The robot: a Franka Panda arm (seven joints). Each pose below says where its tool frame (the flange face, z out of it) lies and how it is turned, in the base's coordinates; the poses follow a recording.
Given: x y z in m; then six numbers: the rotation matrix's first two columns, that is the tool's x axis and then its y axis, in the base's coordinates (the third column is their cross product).
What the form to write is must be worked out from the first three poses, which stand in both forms.
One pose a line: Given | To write
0.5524, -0.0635, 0.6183, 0.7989, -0.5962, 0.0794, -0.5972, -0.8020, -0.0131 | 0.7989, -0.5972, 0.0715, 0.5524; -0.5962, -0.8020, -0.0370, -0.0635; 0.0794, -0.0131, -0.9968, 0.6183; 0, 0, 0, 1
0.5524, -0.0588, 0.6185, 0.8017, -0.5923, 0.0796, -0.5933, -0.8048, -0.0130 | 0.8017, -0.5933, 0.0718, 0.5524; -0.5923, -0.8048, -0.0368, -0.0588; 0.0796, -0.0130, -0.9966, 0.6185; 0, 0, 0, 1
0.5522, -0.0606, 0.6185, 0.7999, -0.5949, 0.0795, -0.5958, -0.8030, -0.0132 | 0.7999, -0.5958, 0.0717, 0.5522; -0.5949, -0.8030, -0.0368, -0.0606; 0.0795, -0.0132, -0.9968, 0.6185; 0, 0, 0, 1
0.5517, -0.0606, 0.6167, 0.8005, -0.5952, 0.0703, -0.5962, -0.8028, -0.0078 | 0.8005, -0.5962, 0.0611, 0.5517; -0.5952, -0.8028, -0.0357, -0.0606; 0.0703, -0.0078, -0.9975, 0.6167; 0, 0, 0, 1
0.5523, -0.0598, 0.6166, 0.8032, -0.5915, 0.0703, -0.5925, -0.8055, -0.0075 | 0.8032, -0.5925, 0.0611, 0.5523; -0.5915, -0.8055, -0.0356, -0.0598; 0.0703, -0.0075, -0.9974, 0.6166; 0, 0, 0, 1
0.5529, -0.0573, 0.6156, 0.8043, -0.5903, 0.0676, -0.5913, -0.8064, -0.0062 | 0.8043, -0.5913, 0.0582, 0.5529; -0.5903, -0.8064, -0.0350, -0.0573; 0.0676, -0.0062, -0.9976, 0.6156; 0, 0, 0, 1
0.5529, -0.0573, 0.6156, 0.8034, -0.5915, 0.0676, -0.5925, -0.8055, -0.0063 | 0.8034, -0.5925, 0.0582, 0.5529; -0.5915, -0.8055, -0.0350, -0.0573; 0.0676, -0.0063, -0.9976, 0.6156; 0, 0, 0, 1
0.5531, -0.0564, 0.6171, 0.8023, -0.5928, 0.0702, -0.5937, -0.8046, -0.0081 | 0.8023, -0.5937, 0.0613, 0.5531; -0.5928, -0.8046, -0.0352, -0.0564; 0.0702, -0.0081, -0.9975, 0.6171; 0, 0, 0, 1
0.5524, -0.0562, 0.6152, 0.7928, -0.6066, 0.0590, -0.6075, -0.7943, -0.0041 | 0.7928, -0.6075, 0.0494, 0.5524; -0.6066, -0.7943, -0.0326, -0.0562; 0.0590, -0.0041, -0.9982, 0.6152; 0, 0, 0, 1
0.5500, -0.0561, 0.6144, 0.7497, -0.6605, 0.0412, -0.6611, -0.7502, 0.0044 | 0.7497, -0.6611, 0.0280, 0.5500; -0.6605, -0.7502, -0.0305, -0.0561; 0.0412, 0.0044, -0.9991, 0.6144; 0, 0, 0, 1
